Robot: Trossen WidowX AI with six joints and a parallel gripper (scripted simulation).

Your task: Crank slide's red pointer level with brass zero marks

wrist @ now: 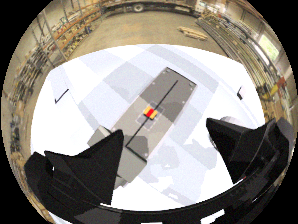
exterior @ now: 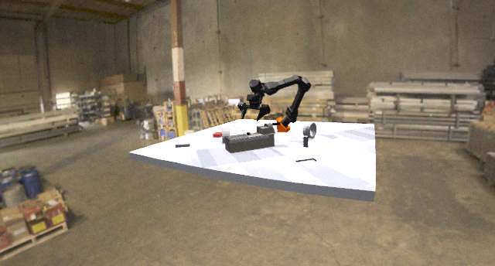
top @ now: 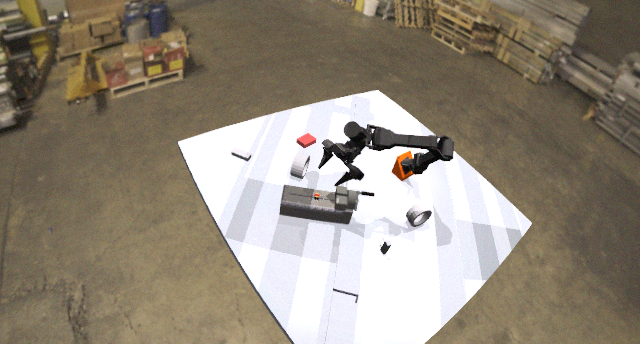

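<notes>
Now: gripper tip 130 mm to the right of the dark crank handle, 100 mm past it and 40 mm above it. The rest, counted from my gripper tip: hex key 360 mm to the left, 200 mm ahead, 150 mm below; then red pointer 70 mm below, 40 mm ahead, 10 mm to the left; then small clip 300 mm to the left, 120 mm below, 30 mm behind.
</notes>
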